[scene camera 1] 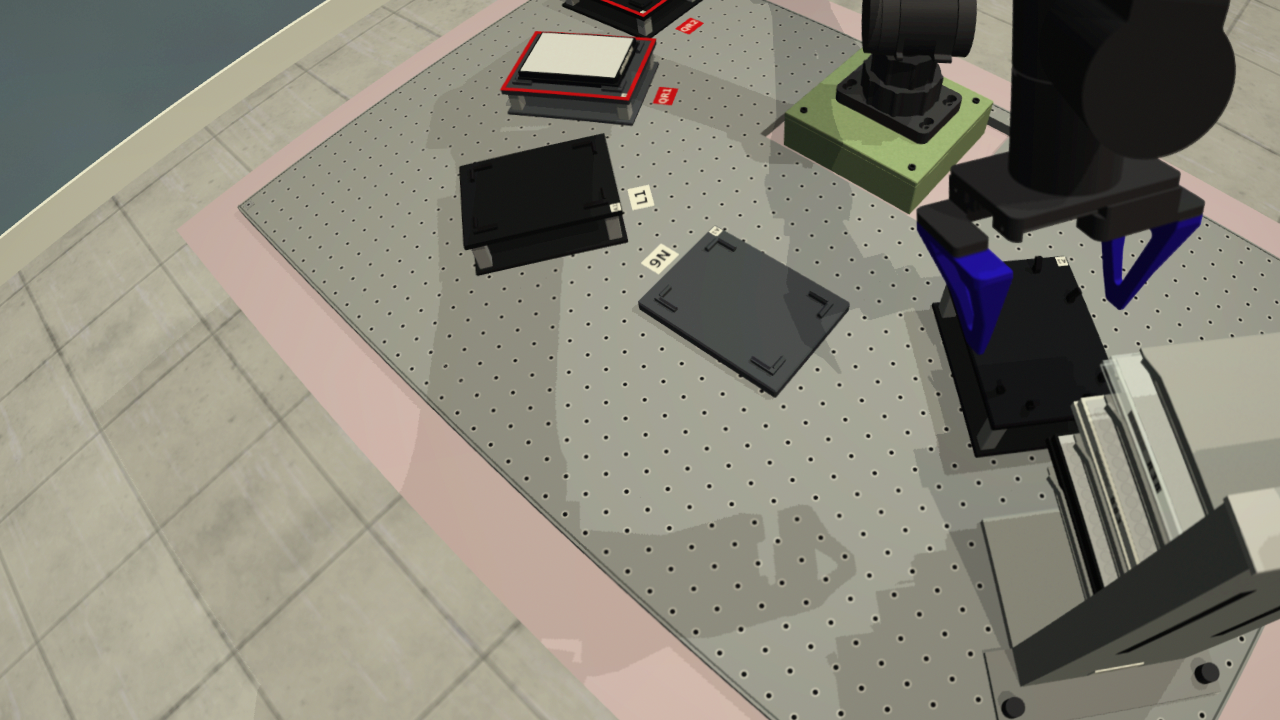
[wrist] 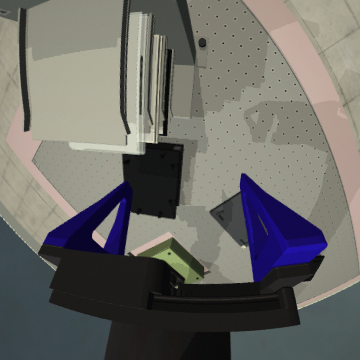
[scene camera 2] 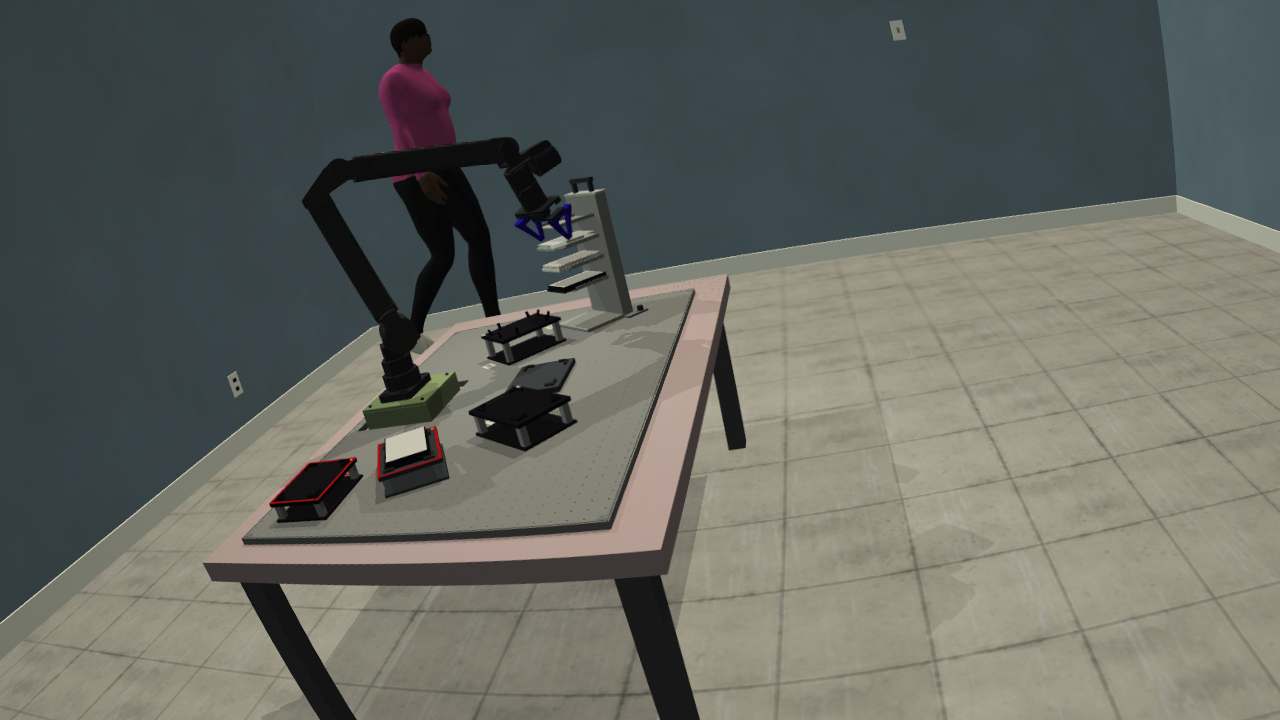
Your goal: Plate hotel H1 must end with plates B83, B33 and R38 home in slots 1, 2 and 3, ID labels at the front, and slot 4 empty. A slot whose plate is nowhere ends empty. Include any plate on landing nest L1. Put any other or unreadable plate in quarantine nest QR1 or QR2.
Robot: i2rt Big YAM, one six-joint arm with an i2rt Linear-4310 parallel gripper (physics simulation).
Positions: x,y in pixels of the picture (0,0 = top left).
Labels:
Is the gripper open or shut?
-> Open.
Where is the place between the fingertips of the gripper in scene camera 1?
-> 1047,325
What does the gripper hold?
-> Nothing.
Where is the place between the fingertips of the gripper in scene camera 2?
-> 556,239

